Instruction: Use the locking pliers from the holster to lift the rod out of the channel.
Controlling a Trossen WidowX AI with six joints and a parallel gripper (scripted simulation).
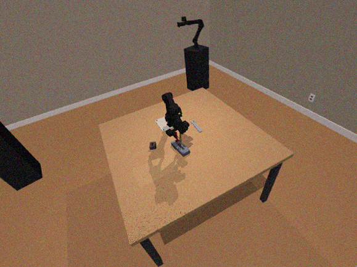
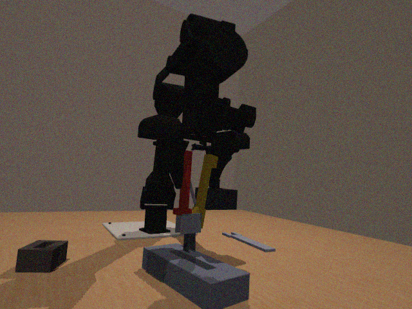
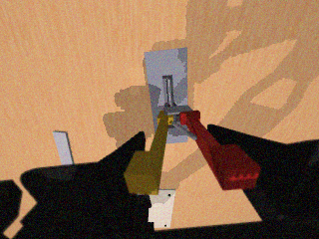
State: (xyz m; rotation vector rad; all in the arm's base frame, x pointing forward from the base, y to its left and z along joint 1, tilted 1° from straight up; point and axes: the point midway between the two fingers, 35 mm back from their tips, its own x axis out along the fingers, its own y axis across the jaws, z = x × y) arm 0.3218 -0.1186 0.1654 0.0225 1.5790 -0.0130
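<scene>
The yellow handle lies 2 cm to the left of my gripper tip. From my gripper tip the other things lie so: dark holster 18 cm behind, 17 cm to the right, 13 cm below; then thin rod 13 cm below, 1 cm to the right; then grey channel block 12 cm below.
</scene>
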